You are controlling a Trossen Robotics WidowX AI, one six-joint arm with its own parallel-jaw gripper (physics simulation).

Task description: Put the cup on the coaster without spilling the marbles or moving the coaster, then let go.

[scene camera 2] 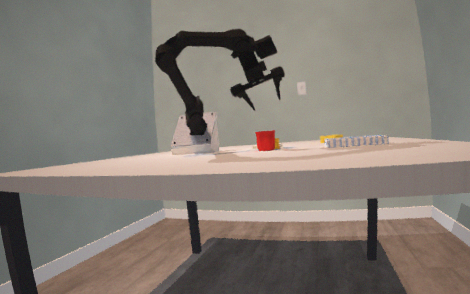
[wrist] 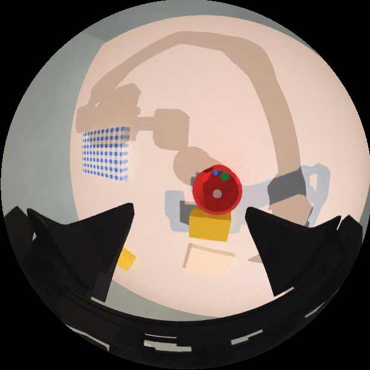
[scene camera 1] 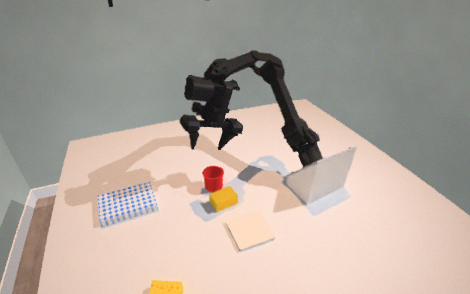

Scene:
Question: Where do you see a blue-and-white checked box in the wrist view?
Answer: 105, 152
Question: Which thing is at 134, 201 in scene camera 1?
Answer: A blue-and-white checked box.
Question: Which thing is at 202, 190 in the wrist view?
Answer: A red cup.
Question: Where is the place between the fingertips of my gripper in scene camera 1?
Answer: At 205, 149

